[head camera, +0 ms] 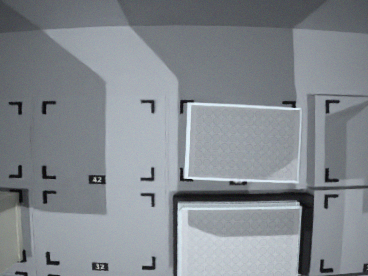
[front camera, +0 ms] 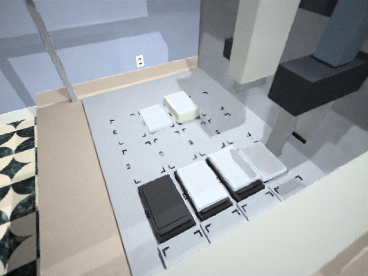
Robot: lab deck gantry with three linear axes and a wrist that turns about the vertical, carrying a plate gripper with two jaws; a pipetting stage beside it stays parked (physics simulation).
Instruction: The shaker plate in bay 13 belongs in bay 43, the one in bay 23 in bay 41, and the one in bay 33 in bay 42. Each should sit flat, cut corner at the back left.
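Frame: origin at the robot's base, x right, y back, z down, level; centimetres.
Seen in the pictures: gripper, between the fingertips: [front camera: 286,144]; robot's base, origin of its link: [front camera: 111,121].
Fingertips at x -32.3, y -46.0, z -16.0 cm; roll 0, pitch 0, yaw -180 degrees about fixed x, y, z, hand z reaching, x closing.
Pixels of each thing's middle, then the offset from my fingertips to it. "spot": a spot on its surface instead.
- clear shaker plate, middle of its body: [head camera: 243,143] [front camera: 261,159] dx -3.9, dy +6.4, dz +15.1 cm
- clear plate, middle of its body: [head camera: 239,243] [front camera: 232,166] dx +6.5, dy +7.3, dz +13.1 cm
- third plate, middle of its body: [front camera: 201,182] dx +17.2, dy +6.9, dz +13.1 cm
- black shaker, middle of its body: [front camera: 165,204] dx +27.9, dy +6.4, dz +14.5 cm
- Bay 42, a spot on its surface: [head camera: 125,150] spot: dx -3.0, dy +19.8, dz +16.0 cm
- bay 41, a spot on its surface: [head camera: 12,142] spot: dx -3.8, dy +34.1, dz +16.0 cm
- cream box, middle of its body: [front camera: 181,106] dx +6.6, dy +39.6, dz +13.9 cm
- white plate, middle of its body: [front camera: 155,117] dx +17.3, dy +39.6, dz +15.3 cm
- grey raised block, a spot on its surface: [head camera: 350,142] spot: dx -4.0, dy -6.1, dz +14.6 cm
A clear shaker plate [front camera: 262,161] [head camera: 245,142] lies flat in bay 43, its edges turned very slightly against the corner marks in the head view; its cut corner is not clear. Another clear plate [front camera: 234,167] [head camera: 245,250] sits on the black shaker in bay 33, and a third plate [front camera: 202,184] sits on the black shaker in bay 23. The black shaker [front camera: 164,205] in bay 13 bears no plate. Bay 42 [head camera: 125,150] holds no plate; part of bay 41 [head camera: 12,142] shows at the left. My gripper [front camera: 290,144] is open and empty, raised above the deck beyond the bay 43 plate.
A cream box [front camera: 181,107] [head camera: 9,230] stands in bay 31, with a white plate [front camera: 155,118] beside it. The parked pipetting stage [front camera: 260,42] hangs at the back right. A grey raised block [head camera: 350,142] lies right of bay 43 in the head view.
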